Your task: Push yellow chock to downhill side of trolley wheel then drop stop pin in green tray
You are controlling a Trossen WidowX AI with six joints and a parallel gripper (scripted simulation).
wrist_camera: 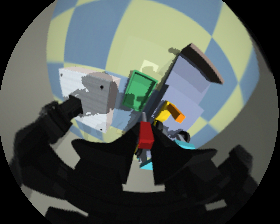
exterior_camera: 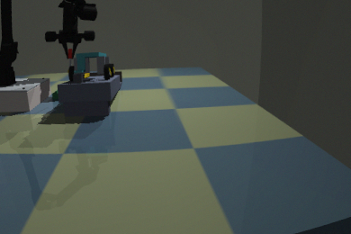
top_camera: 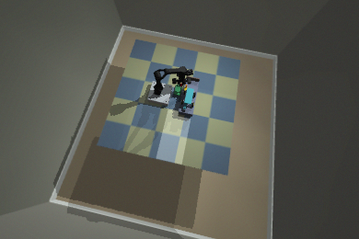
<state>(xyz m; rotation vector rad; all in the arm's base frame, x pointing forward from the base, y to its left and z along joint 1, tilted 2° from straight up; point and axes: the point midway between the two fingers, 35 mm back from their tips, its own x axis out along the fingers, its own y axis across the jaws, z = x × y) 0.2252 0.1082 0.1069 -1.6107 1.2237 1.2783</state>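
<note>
My gripper tip is now right at the red-headed stop pin. From my gripper tip the other things lie so: green tray: 14 cm below, 3 cm behind; yellow chock: 5 cm below, 5 cm ahead; trolley: 11 cm ahead, 10 cm to the right, 2 cm below.
</note>
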